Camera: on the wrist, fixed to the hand. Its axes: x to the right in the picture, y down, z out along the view.
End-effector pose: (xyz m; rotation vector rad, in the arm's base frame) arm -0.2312 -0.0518 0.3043 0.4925 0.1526 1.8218
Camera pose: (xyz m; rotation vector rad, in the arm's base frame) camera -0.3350 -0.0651 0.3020 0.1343 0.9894 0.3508
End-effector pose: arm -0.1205 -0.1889 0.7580 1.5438 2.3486 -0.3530
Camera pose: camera -0.0419 -0.1273 0.7895 0.3423 -2.5014 0.6801
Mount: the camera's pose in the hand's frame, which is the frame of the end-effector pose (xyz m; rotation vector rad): 0.0106 0.0952 -0.0423 0.4778 0.4595 -1.5082
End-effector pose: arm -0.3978 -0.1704 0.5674 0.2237 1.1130 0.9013
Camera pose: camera -0.4809 -0.1132 0.5953 -0.4468 1.4835 -0.7019
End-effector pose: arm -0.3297 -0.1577 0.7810 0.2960 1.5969 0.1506
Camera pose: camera -0.3629 -0.0601 0.7994 -0.6697 1.8969 -1.4060
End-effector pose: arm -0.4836 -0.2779 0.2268 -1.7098 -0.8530 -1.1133
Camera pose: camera -0.4093 -0.3507 0.2154 -0.1396 -1.9425 -1.8668
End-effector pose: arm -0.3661 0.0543 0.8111 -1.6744 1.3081 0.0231
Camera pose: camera -0.4546 0.0227 0.7648 -1.8629 0.0120 -1.4747
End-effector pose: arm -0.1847 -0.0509 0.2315 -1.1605 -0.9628 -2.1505
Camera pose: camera -0.1438 -0.1438 0.2571 -0.4596 1.8054 2.0208
